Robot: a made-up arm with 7 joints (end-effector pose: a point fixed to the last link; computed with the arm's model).
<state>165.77 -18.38 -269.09 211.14 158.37 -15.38 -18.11</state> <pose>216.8 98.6 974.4 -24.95 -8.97 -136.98</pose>
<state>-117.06 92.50 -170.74 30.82 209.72 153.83 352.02</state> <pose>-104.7 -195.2 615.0 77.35 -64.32 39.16</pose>
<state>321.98 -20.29 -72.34 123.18 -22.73 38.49 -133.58</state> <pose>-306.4 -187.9 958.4 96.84 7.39 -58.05</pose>
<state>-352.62 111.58 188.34 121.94 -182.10 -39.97 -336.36</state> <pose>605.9 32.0 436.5 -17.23 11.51 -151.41</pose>
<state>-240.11 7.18 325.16 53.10 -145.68 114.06 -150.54</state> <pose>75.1 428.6 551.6 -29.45 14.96 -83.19</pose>
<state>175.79 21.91 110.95 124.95 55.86 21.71 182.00</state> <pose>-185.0 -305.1 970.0 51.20 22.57 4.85</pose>
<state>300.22 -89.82 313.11 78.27 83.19 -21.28 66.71</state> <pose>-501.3 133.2 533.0 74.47 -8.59 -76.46</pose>
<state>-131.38 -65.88 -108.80 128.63 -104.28 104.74 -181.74</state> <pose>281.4 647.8 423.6 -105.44 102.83 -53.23</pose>
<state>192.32 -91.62 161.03 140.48 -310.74 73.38 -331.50</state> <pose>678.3 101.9 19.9 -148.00 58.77 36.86</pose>
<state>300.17 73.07 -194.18 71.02 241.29 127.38 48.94</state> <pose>285.7 -131.0 750.8 140.89 -34.28 92.06</pose>
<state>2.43 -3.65 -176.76 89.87 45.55 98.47 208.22</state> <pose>-422.6 -105.2 654.1 134.25 -24.34 30.86</pose>
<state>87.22 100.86 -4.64 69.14 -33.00 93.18 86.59</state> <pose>85.0 148.5 -112.9 52.12 25.91 14.71</pose>
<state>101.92 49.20 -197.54 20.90 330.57 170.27 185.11</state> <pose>-79.8 9.4 485.5 -63.77 -51.85 -51.86</pose>
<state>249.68 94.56 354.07 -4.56 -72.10 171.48 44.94</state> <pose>-111.4 -75.3 239.3 -53.25 -117.74 116.90</pose>
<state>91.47 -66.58 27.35 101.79 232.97 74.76 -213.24</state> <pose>-135.2 -355.3 883.5 1.23 48.66 -54.03</pose>
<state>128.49 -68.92 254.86 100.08 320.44 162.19 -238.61</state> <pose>480.1 -170.4 338.0 77.29 -64.32 -51.80</pose>
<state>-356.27 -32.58 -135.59 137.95 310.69 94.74 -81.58</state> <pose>-545.9 -184.7 725.5 138.27 -97.47 -44.39</pose>
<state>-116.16 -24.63 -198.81 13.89 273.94 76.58 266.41</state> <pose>179.8 80.8 233.3 -53.84 107.61 -107.16</pose>
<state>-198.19 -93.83 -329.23 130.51 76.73 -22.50 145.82</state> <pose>635.2 -269.4 533.1 -43.25 38.02 -126.54</pose>
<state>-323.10 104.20 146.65 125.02 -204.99 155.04 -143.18</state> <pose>494.5 449.2 312.6 25.71 148.10 -67.80</pose>
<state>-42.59 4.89 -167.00 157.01 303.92 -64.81 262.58</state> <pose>-31.3 -93.5 991.6 11.98 82.21 -153.46</pose>
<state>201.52 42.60 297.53 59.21 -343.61 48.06 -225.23</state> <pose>-399.9 247.7 317.2 -161.86 5.11 -31.43</pose>
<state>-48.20 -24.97 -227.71 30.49 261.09 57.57 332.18</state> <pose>65.5 313.0 271.8 -26.22 98.60 -4.70</pose>
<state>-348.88 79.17 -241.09 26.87 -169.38 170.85 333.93</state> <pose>129.9 284.4 471.6 66.40 69.12 62.39</pose>
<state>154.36 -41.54 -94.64 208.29 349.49 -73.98 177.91</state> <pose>189.9 -350.8 729.8 64.37 -61.73 -1.27</pose>
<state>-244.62 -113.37 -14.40 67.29 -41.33 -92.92 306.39</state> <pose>234.0 -423.9 453.2 35.17 109.15 -123.60</pose>
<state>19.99 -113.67 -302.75 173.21 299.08 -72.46 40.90</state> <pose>-530.7 -183.4 -39.4 -169.79 37.76 0.77</pose>
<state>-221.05 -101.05 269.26 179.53 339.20 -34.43 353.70</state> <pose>453.3 -553.0 209.8 48.03 -108.34 123.20</pose>
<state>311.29 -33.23 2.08 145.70 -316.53 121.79 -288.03</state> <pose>-44.6 170.5 961.9 -107.72 83.31 -60.72</pose>
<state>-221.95 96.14 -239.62 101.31 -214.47 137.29 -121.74</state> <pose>-596.6 222.7 451.3 -58.44 84.78 54.04</pose>
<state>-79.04 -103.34 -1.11 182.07 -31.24 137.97 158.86</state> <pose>-177.1 631.8 201.2 43.06 15.38 -78.19</pose>
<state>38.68 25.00 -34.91 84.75 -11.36 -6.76 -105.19</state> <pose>567.8 145.7 579.1 44.07 102.98 34.83</pose>
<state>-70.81 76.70 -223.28 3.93 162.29 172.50 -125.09</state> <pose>142.8 -44.4 496.1 56.57 48.02 -35.35</pose>
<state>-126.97 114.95 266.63 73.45 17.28 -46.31 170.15</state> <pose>-568.8 -91.3 176.9 -54.74 -73.17 50.75</pose>
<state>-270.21 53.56 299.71 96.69 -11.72 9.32 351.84</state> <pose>371.4 556.7 445.8 95.29 88.70 75.35</pose>
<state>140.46 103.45 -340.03 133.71 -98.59 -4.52 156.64</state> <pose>-567.9 259.4 -82.6 -120.20 -90.09 36.14</pose>
